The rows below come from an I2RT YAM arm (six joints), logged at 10 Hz.
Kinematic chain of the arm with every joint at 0, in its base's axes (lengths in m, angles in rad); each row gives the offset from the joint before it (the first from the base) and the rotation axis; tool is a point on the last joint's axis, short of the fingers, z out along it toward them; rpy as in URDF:
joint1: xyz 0 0 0.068 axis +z
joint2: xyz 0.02 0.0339 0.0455 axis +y
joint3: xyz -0.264 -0.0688 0 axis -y
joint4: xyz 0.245 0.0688 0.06 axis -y
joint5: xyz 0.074 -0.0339 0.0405 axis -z
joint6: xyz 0.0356 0 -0.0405 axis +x
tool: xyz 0 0 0 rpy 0 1.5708 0
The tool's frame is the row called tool.
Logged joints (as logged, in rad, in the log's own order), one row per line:
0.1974, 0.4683, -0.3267, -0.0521, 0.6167, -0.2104
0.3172, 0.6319, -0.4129, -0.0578, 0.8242, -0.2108
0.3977, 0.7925, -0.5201, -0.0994, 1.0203, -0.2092
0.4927, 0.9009, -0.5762, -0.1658, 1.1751, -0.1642
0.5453, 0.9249, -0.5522, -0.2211, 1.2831, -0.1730
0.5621, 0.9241, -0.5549, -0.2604, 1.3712, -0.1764
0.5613, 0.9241, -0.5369, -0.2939, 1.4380, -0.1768
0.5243, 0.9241, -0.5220, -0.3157, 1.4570, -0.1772
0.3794, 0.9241, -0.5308, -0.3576, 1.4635, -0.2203
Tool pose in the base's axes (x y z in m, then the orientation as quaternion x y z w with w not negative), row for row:
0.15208, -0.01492, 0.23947, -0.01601, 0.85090, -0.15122, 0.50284
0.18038, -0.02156, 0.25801, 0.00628, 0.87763, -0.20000, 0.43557
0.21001, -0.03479, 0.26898, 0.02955, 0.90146, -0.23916, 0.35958
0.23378, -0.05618, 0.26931, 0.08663, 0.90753, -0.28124, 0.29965
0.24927, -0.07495, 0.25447, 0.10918, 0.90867, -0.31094, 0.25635
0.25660, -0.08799, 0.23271, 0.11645, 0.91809, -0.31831, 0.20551
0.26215, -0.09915, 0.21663, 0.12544, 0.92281, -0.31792, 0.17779
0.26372, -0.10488, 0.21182, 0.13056, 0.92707, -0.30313, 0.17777
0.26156, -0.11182, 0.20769, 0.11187, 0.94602, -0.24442, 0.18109
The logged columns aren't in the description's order. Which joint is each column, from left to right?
Columns, left to right: joint5, joint3, joint4, joint1, joint2, joint6.
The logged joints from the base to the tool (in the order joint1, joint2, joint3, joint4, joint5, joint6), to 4 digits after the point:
-0.0521, 0.6167, 0.4683, -0.3267, 0.1974, -0.2104
-0.0578, 0.8242, 0.6319, -0.4129, 0.3172, -0.2108
-0.0994, 1.0203, 0.7925, -0.5201, 0.3977, -0.2092
-0.1658, 1.1751, 0.9009, -0.5762, 0.4927, -0.1642
-0.2211, 1.2831, 0.9249, -0.5522, 0.5453, -0.1730
-0.2604, 1.3712, 0.9241, -0.5549, 0.5621, -0.1764
-0.2939, 1.4380, 0.9241, -0.5369, 0.5613, -0.1768
-0.3157, 1.4570, 0.9241, -0.5220, 0.5243, -0.1772
-0.3576, 1.4635, 0.9241, -0.5308, 0.3794, -0.2203

